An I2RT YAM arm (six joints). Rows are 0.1 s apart.
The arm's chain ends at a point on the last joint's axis. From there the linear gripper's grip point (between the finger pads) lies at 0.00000 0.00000 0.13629 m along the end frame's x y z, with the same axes.
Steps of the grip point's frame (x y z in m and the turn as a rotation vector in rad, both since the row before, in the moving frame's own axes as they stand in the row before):
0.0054 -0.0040 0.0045 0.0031 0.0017 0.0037
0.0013 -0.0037 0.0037 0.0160 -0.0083 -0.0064
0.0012 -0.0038 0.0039 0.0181 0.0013 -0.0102
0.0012 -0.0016 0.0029 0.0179 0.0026 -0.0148
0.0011 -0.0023 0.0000 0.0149 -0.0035 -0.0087
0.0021 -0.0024 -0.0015 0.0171 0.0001 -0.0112
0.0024 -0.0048 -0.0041 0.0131 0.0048 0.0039
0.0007 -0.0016 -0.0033 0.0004 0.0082 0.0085
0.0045 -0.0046 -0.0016 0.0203 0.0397 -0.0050
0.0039 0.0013 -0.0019 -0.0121 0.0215 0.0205
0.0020 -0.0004 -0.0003 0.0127 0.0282 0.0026
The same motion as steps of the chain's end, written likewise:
0.0052 -0.0036 0.0045 0.0031 0.0017 0.0037
0.0024 -0.0015 0.0037 0.0160 -0.0083 -0.0064
0.0010 -0.0013 0.0039 0.0181 0.0013 -0.0102
0.0009 0.0008 0.0029 0.0179 0.0026 -0.0148
0.0016 -0.0003 0.0000 0.0149 -0.0035 -0.0087
0.0021 -0.0001 -0.0015 0.0171 0.0001 -0.0112
0.0017 -0.0030 -0.0041 0.0131 0.0048 0.0039
-0.0004 -0.0016 -0.0033 0.0004 0.0082 0.0085
-0.0009 -0.0018 -0.0015 0.0203 0.0397 -0.0050
0.0010 -0.0004 -0.0019 -0.0121 0.0215 0.0205
-0.0018 0.0013 -0.0002 0.0127 0.0282 0.0026

